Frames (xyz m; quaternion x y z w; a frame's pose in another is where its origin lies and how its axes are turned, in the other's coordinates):
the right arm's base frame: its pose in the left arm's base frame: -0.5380 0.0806 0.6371 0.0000 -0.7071 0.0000 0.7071
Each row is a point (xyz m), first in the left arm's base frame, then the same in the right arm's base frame.
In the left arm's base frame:
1: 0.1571 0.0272 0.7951
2: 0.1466 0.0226 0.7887
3: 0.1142 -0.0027 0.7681
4: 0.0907 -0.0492 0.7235
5: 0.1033 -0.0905 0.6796
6: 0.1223 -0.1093 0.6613
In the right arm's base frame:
1: 0.1580 -0.0534 -0.6951
2: 0.1516 -0.0580 -0.6846
3: 0.1310 -0.0833 -0.6522
4: 0.0864 -0.1298 -0.6287
5: 0.0425 -0.1711 -0.6413
6: 0.0242 -0.1899 -0.6603

